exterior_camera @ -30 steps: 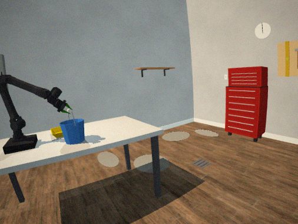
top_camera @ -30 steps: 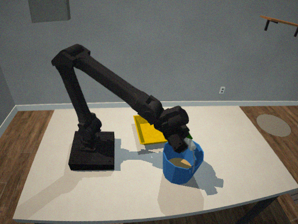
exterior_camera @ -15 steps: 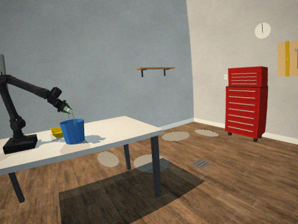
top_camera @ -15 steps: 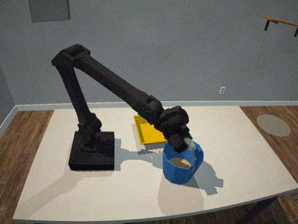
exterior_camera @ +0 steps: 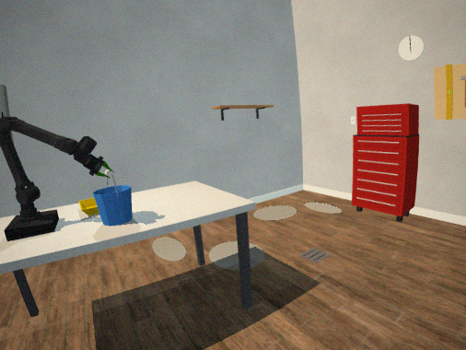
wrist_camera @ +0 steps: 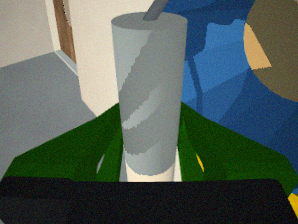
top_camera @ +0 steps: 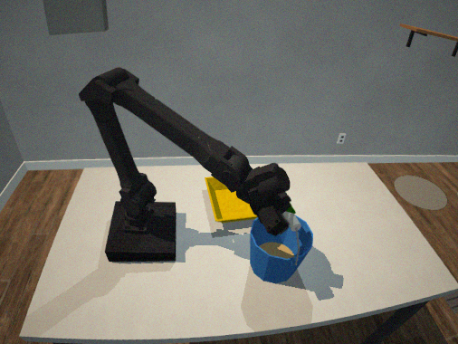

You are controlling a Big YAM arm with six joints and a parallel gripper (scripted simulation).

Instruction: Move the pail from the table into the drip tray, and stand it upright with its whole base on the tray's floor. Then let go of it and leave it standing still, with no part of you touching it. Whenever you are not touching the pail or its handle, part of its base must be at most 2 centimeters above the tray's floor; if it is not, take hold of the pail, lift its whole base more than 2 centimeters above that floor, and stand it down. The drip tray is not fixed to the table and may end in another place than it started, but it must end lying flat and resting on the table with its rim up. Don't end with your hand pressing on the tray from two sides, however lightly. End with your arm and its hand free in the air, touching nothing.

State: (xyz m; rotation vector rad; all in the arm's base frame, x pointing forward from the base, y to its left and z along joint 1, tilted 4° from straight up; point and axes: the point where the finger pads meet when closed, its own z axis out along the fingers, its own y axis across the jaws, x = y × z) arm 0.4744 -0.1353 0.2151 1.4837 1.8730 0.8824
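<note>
The pail handle lies 30 mm below my hand. Round my hand: blue pail: 100 mm below; yellow drip tray: 90 mm behind, 300 mm to the left, 230 mm below.
</note>
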